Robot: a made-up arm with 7 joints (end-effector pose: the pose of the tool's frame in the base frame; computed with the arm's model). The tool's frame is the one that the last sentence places.
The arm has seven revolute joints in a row. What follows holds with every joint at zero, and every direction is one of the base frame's. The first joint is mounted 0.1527 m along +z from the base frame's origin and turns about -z. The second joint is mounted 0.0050 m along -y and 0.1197 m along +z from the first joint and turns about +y. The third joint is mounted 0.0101 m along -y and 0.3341 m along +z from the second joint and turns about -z. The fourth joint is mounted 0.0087 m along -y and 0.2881 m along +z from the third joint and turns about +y. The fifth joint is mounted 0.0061 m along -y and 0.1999 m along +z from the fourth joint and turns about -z. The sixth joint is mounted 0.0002 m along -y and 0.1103 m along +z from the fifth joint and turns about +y. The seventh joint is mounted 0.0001 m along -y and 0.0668 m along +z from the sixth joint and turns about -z. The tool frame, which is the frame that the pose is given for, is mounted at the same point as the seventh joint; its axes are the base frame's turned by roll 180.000, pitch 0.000 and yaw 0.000 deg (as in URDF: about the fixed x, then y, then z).
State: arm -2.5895 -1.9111 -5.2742 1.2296 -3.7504 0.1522 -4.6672
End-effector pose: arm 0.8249 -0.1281 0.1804 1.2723 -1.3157 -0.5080
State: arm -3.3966 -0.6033 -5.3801 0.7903 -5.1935 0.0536 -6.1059
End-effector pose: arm 0.3055 0.3249 1.0887 1.9410 1.6547 -0.4332
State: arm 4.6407 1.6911 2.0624 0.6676 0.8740 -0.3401 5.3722
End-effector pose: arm 0.1426 0.9424 0.2626 1.3010 -0.6089 -0.0072
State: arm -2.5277 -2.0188 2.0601 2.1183 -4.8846 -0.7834 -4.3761
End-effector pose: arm 0.4596 0.0471 -0.0256 2.0297 0.0612 -0.6781
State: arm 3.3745 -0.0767 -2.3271 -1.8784 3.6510 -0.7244 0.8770
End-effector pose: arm -0.1635 0.2943 0.8416 1.7118 1.0217 0.4170
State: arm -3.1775 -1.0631 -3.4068 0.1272 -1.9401 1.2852 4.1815
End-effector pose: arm 0.8318 0.0935 0.7292 1.8589 -1.4196 0.6901
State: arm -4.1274 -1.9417 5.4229 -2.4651 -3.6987 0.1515 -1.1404
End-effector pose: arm -0.0284 0.3220 0.0302 1.5856 1.3802 1.9638
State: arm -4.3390 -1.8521 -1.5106 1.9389 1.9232 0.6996 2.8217
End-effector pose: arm 0.4863 0.3544 0.2045 2.5772 -0.9600 -1.2676
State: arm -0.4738 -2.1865 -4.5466 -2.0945 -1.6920 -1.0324 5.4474
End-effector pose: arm -0.4550 0.0976 -0.0081 0.8033 -0.6772 0.7914
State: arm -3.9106 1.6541 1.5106 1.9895 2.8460 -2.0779 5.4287
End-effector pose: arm -0.4980 -0.1402 0.2179 -0.6883 -1.2569 0.5443
